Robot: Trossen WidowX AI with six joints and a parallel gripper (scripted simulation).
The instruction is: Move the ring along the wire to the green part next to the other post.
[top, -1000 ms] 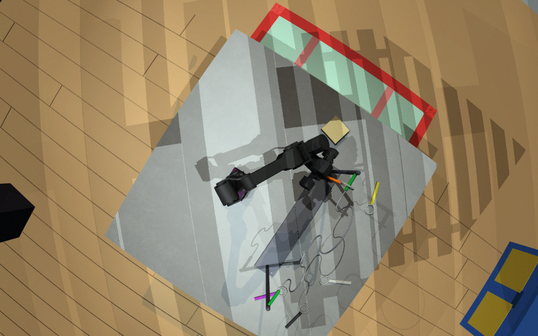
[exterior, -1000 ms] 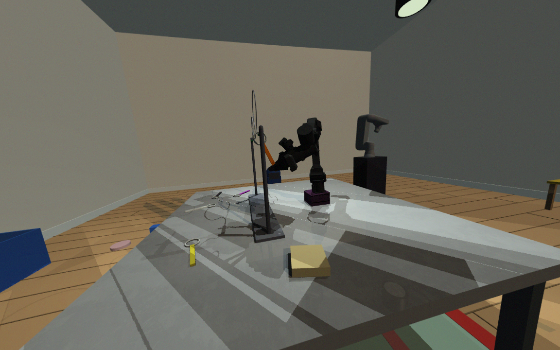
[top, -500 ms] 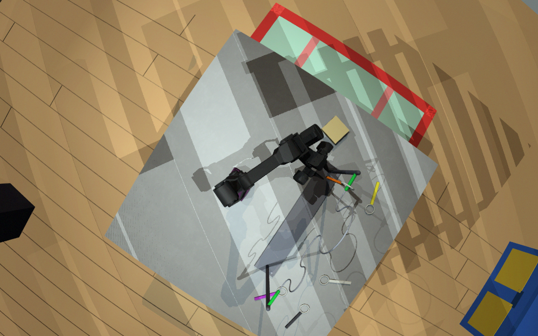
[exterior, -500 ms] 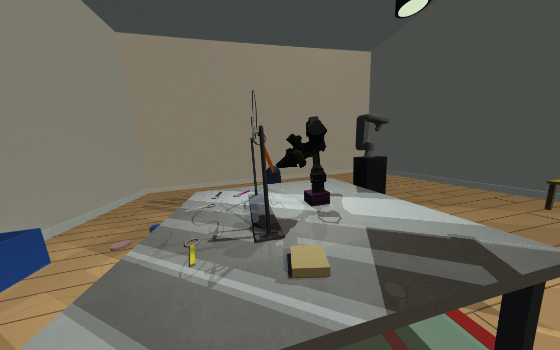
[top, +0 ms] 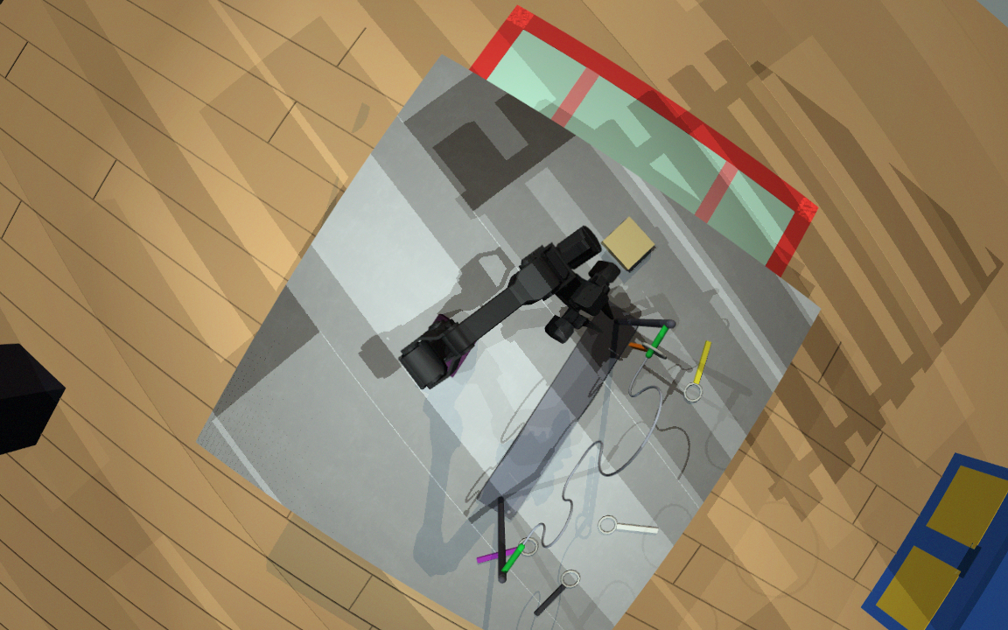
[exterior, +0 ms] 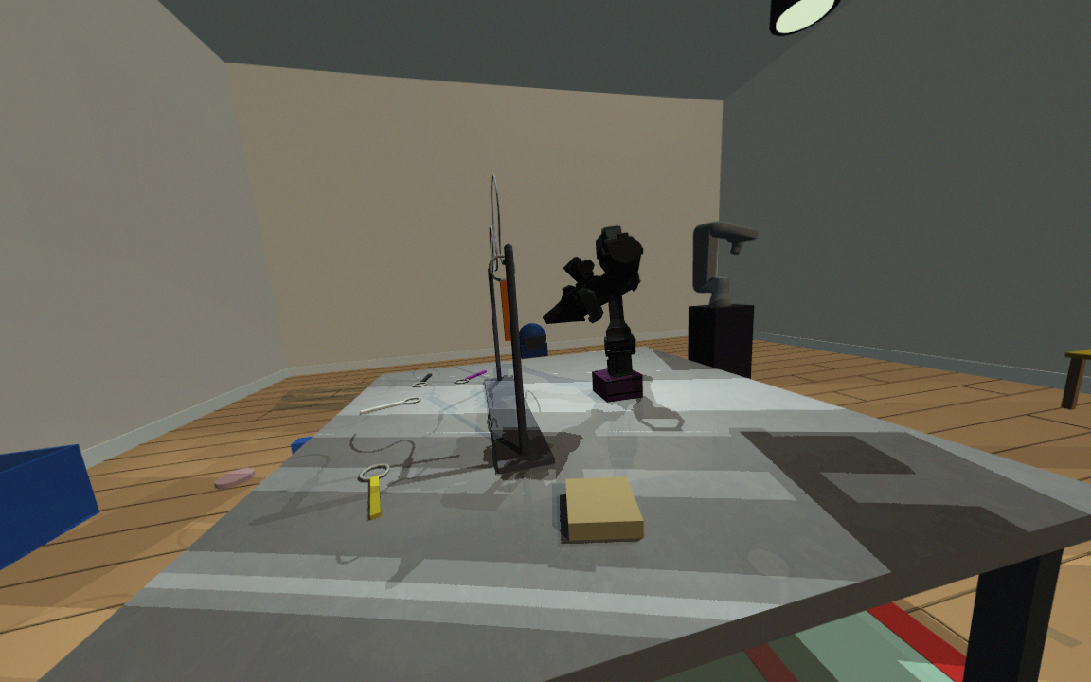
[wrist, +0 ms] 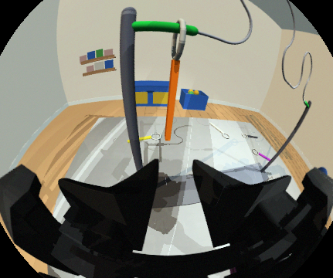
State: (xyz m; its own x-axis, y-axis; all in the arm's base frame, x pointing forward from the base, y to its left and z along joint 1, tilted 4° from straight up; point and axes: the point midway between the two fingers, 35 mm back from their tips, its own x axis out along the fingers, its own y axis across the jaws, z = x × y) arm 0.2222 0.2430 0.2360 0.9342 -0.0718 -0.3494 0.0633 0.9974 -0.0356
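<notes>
My gripper tip is 8 cm short of the ring with orange handle and 7 cm below it. The rest, counted from my gripper tip: yellow-handled ring (34 cm ahead, 27 cm below, 7 cm to the left); then purple-handled ring (61 cm to the right, 27 cm below, 22 cm ahead); then tan block (26 cm below, 24 cm to the left, 3 cm behind).
</notes>
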